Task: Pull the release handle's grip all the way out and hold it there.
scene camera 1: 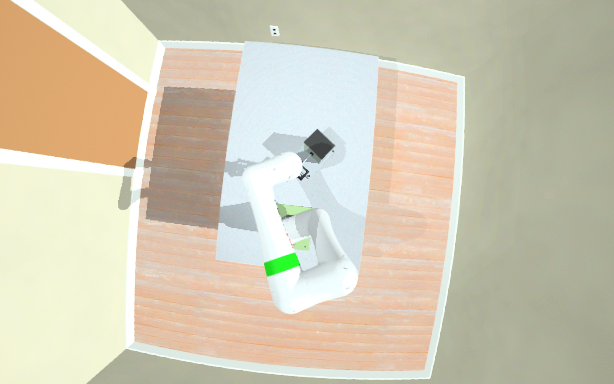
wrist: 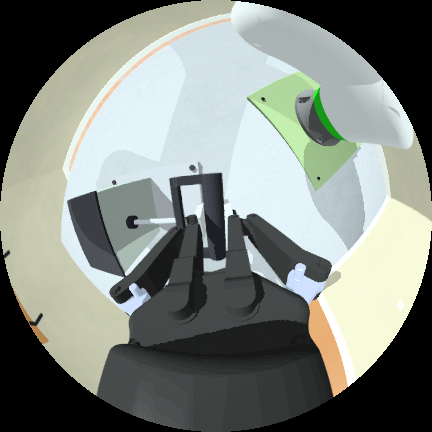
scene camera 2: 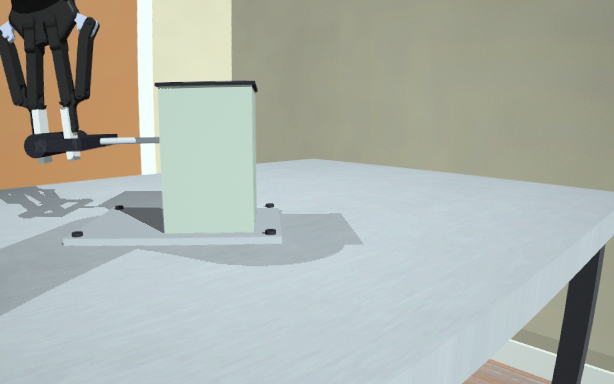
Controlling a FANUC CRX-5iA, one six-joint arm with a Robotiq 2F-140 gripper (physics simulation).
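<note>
The release handle is a pale green box (scene camera 2: 207, 160) (wrist: 130, 200) with a dark lid (scene camera 1: 319, 142). A thin metal rod (scene camera 2: 120, 140) (wrist: 157, 220) comes out of its side and carries the dark grip (scene camera 1: 303, 173) (scene camera 2: 34, 146) (wrist: 213, 187), a frame with a thick round bar. The grip stands well apart from the box, with a stretch of rod showing. My gripper (scene camera 2: 56, 145) (wrist: 214, 209) points down and is shut on the grip's bar, one fingertip on each side. In scene camera 1 the gripper is mostly hidden under the arm.
The box stands on a bolted base plate (scene camera 2: 175, 240) on the pale table (scene camera 1: 310, 80) (scene camera 2: 400, 250). The white arm (scene camera 1: 267, 220) (wrist: 320, 55) bends over the table from its green mounting plate (scene camera 1: 295, 209) (wrist: 280, 107). Walls stand beyond the table.
</note>
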